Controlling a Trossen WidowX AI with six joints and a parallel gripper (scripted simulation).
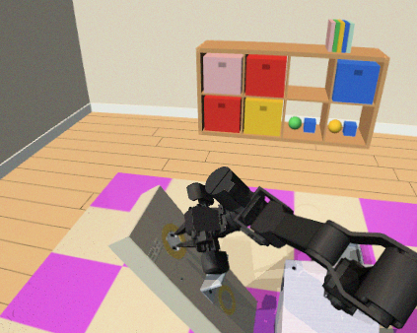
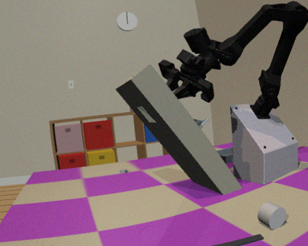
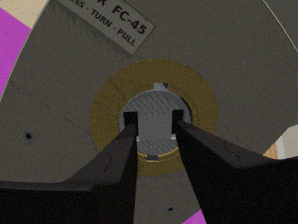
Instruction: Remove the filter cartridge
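Now: the white round filter cartridge 2 cm ahead of my gripper tip and 1 cm below it. Round my gripper tip: grey tray-like bracket: 8 cm behind, 10 cm below.
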